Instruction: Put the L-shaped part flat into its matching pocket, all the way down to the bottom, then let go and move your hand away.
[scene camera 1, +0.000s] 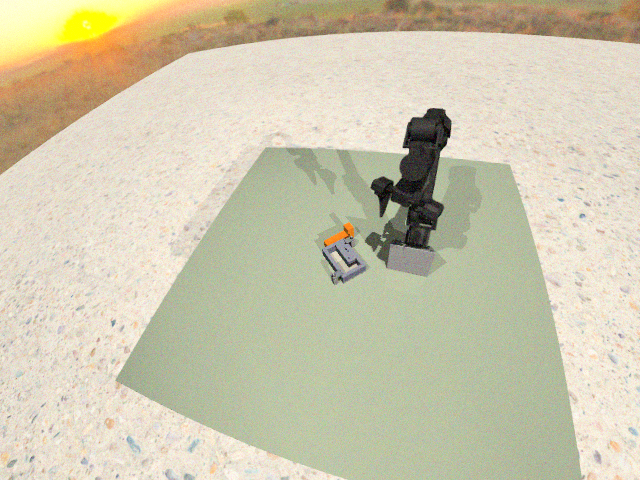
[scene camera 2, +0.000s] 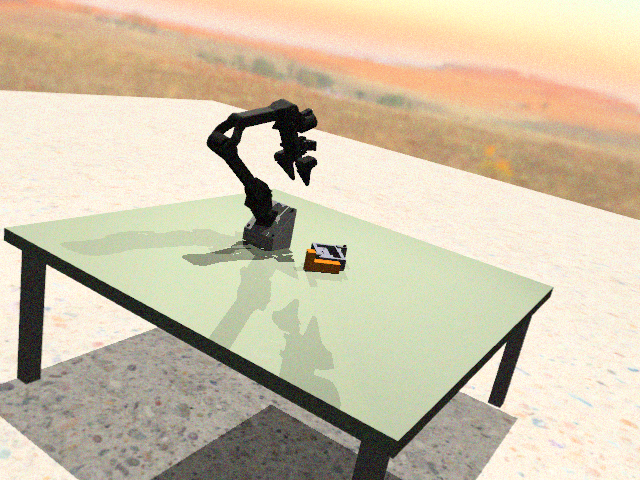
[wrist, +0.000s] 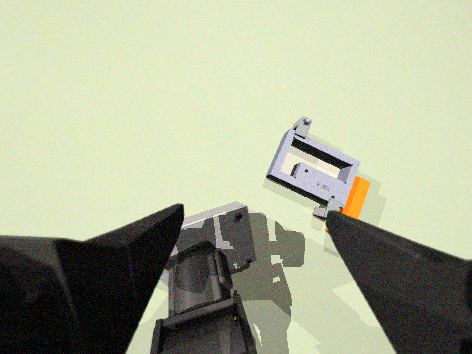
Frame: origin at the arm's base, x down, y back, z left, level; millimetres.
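Seen in the pictures: gripper, fingertip midpoint: (scene camera 1: 395, 224) (scene camera 2: 300, 182) (wrist: 255, 213); arm's base, link origin: (scene camera 1: 416, 246) (scene camera 2: 266, 218) (wrist: 196, 260).
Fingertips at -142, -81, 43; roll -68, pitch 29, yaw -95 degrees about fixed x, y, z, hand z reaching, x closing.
Note:
Offsets run from my fingertips to a thing's top centre, as dx, dy, dz. Level surfaces: height alone.
The orange L-shaped part {+165, -184, -102} (scene camera 1: 337, 238) (scene camera 2: 323, 265) (wrist: 357, 196) lies on the table right against one side of the grey fixture, outside its pocket. In the wrist view its lower end is partly hidden by a fingertip. The grey fixture {+177, -155, -11} (scene camera 1: 358, 270) (scene camera 2: 341, 260) (wrist: 325, 184) has an L-shaped pocket with a pale bottom, which shows with no part in it. My gripper (scene camera 2: 300, 182) (wrist: 255, 213) is open and empty, high above the table, with its fingers pointing down. In scene camera 1 one finger shows clearly and the other is hard to make out.
The arm's grey base (scene camera 1: 410, 259) (scene camera 2: 281, 232) (wrist: 243, 235) stands close beside the fixture. The fixture has small metal tabs at two opposite corners. The green table top {dx +225} (scene camera 1: 310, 361) (scene camera 2: 439, 310) carries shadows of the arm.

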